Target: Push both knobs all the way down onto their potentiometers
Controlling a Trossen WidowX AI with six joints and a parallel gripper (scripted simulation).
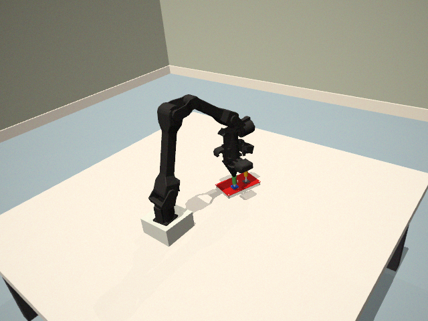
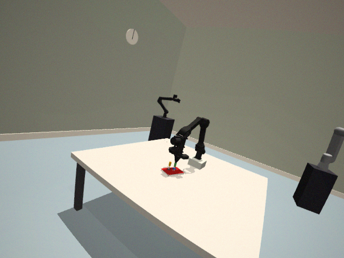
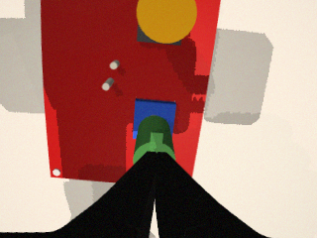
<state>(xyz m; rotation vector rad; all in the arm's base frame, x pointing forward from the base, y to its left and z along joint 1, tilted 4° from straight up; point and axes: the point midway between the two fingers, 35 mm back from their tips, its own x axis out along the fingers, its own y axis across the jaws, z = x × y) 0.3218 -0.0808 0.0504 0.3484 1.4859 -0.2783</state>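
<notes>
The green knob is 1 cm below my gripper tip. Round my gripper tip: orange knob 5 cm ahead, 2 cm to the right, 1 cm below.
</notes>
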